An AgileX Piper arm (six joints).
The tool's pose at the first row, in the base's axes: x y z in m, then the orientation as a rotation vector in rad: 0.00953, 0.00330, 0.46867, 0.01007, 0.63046, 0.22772
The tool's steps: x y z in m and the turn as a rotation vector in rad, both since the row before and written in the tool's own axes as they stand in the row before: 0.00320, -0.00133, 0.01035, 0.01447, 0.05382, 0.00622; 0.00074, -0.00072, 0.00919, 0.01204, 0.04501, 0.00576; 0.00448, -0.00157, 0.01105, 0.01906, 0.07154, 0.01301; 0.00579, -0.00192, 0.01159, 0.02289, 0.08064, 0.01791; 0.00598, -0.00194, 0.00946, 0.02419, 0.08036, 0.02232; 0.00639, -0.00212, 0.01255, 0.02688, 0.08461, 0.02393; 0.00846, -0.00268, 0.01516, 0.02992, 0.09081, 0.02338; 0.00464, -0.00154, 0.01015, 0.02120, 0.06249, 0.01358; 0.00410, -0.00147, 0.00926, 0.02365, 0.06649, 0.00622; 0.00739, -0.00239, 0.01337, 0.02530, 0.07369, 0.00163; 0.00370, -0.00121, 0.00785, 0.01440, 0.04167, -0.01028; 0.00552, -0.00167, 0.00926, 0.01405, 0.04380, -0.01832; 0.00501, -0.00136, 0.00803, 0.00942, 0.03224, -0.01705
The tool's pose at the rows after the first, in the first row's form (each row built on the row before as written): 0.01837, 0.00331, 0.47507, 0.01988, 0.68574, 0.23004; 0.02486, 0.00330, 0.48166, 0.02826, 0.73196, 0.23246; 0.03575, 0.00337, 0.48677, 0.04301, 0.80542, 0.23988; 0.04832, 0.00344, 0.49046, 0.06242, 0.88837, 0.25057; 0.05962, 0.00348, 0.49158, 0.08523, 0.97113, 0.26463; 0.07378, 0.00368, 0.49312, 0.11100, 1.05841, 0.27900; 0.09134, 0.00413, 0.49279, 0.13870, 1.15226, 0.29158; 0.10259, 0.00446, 0.49241, 0.15703, 1.21701, 0.29751; 0.11278, 0.00469, 0.49149, 0.17256, 1.28646, 0.29577; 0.12776, 0.00523, 0.48770, 0.18566, 1.36353, 0.28956; 0.13622, 0.00552, 0.48545, 0.18543, 1.40775, 0.27638; 0.14626, 0.00591, 0.48120, 0.17887, 1.45441, 0.25680; 0.15481, 0.00629, 0.47693, 0.17058, 1.48872, 0.23994
